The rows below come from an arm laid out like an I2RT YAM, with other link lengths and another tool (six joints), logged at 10 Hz.
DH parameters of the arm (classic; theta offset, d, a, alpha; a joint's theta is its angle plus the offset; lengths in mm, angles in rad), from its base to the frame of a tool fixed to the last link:
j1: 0 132.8 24 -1.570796
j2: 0 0 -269.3 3.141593
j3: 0.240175 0 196.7 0
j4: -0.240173 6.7 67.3 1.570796
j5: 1.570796 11.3 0 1.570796
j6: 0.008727 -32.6 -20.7 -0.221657
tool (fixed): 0 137.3 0 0
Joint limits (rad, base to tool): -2.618..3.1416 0..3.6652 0..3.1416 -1.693..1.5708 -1.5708..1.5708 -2.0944..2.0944
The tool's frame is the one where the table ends.
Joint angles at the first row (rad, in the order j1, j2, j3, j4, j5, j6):
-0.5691 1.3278 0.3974 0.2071 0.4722 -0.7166
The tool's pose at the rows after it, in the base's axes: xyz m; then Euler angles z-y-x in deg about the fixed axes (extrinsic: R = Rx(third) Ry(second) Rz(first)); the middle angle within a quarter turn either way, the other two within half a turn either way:
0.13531, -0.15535, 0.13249, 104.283, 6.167, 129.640
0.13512, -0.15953, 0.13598, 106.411, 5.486, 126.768
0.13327, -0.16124, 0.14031, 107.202, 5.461, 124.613
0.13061, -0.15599, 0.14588, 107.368, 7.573, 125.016
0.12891, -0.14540, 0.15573, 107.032, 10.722, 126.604
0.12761, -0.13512, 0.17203, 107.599, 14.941, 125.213
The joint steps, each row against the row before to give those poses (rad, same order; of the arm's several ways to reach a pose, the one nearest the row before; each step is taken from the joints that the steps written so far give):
0.0004 -0.0053 -0.0093 0.0349 0.0206 0.0016
0.0005 -0.0018 -0.0137 0.0559 0.0427 -0.0014
-0.0006 -0.0203 -0.0125 0.0302 0.0208 -0.0180
0.0008 -0.0651 0.0015 -0.0507 -0.0336 -0.0003
0.0194 -0.0953 0.0307 -0.1250 -0.0445 0.0169
0.0372 -0.1180 0.0258 -0.0869 -0.0178 -0.0036

